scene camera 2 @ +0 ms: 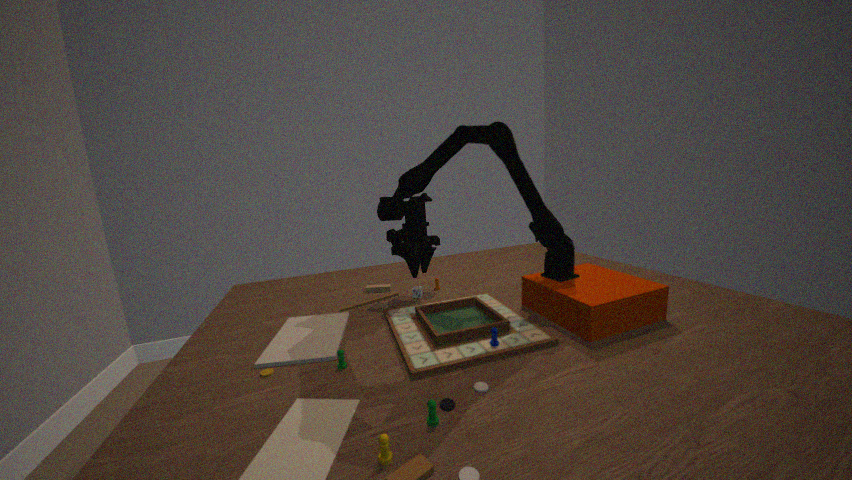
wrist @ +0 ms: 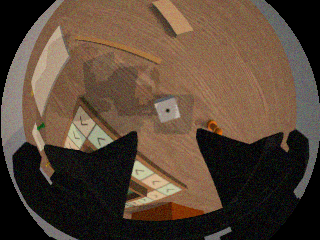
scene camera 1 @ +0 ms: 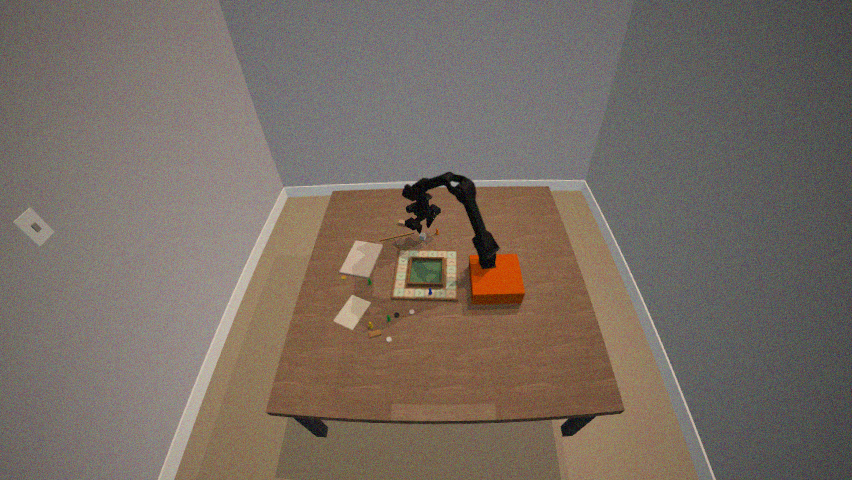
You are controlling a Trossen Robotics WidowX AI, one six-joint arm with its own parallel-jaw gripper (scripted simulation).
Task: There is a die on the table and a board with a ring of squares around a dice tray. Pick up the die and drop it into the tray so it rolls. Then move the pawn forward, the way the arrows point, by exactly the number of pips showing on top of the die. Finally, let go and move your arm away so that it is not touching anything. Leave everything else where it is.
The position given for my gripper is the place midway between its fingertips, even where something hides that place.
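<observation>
Green dice tray (scene camera 2: 446, 321) in view. My gripper (scene camera 2: 419, 275) open, holding nothing. Gripper (wrist: 167, 134) in the wrist view too.
</observation>
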